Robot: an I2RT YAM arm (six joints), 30 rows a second.
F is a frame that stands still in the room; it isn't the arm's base.
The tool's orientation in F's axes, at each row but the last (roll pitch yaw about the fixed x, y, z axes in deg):
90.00, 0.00, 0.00
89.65, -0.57, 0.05
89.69, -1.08, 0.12
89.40, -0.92, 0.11
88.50, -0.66, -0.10
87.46, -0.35, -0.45
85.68, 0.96, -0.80
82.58, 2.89, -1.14
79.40, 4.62, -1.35
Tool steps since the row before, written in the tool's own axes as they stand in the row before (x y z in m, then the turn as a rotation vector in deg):
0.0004, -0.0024, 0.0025, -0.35, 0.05, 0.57
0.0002, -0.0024, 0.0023, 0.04, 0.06, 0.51
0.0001, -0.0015, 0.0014, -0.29, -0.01, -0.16
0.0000, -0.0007, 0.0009, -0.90, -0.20, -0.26
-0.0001, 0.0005, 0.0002, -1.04, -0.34, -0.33
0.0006, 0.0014, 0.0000, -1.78, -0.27, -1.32
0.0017, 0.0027, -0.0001, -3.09, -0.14, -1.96
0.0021, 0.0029, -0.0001, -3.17, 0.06, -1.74
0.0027, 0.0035, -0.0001, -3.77, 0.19, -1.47
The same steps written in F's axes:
0.0004, -0.0025, -0.0024, -0.35, -0.57, 0.05
0.0002, -0.0023, -0.0024, 0.04, -0.51, 0.06
0.0001, -0.0014, -0.0015, -0.29, 0.16, -0.02
0.0000, -0.0009, -0.0007, -0.90, 0.26, -0.22
-0.0001, -0.0002, 0.0005, -1.04, 0.32, -0.36
0.0006, 0.0001, 0.0014, -1.77, 1.32, -0.34
0.0017, 0.0003, 0.0027, -3.07, 1.99, -0.24
0.0023, 0.0004, 0.0028, -3.14, 1.80, -0.01
0.0030, 0.0007, 0.0032, -3.73, 1.57, 0.22

